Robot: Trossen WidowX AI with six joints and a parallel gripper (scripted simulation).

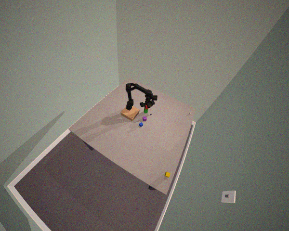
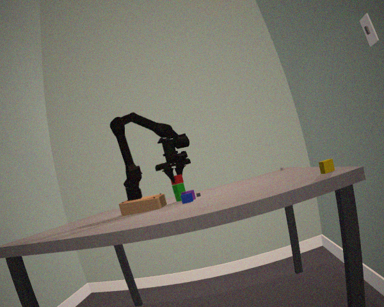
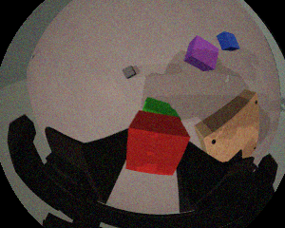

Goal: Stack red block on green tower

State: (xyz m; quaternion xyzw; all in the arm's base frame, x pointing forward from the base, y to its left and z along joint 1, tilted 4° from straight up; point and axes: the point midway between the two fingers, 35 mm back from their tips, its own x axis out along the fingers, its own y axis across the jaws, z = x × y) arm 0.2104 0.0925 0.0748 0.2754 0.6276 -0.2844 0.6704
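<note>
The red block lies 1 cm above my gripper tip. From my gripper tip the other things lie so: purple block: 13 cm to the right, 7 cm below, 4 cm ahead; tiny dark object: 9 cm below, 8 cm ahead, 1 cm to the right; blue block: 23 cm to the right, 8 cm below, 3 cm ahead.
</note>
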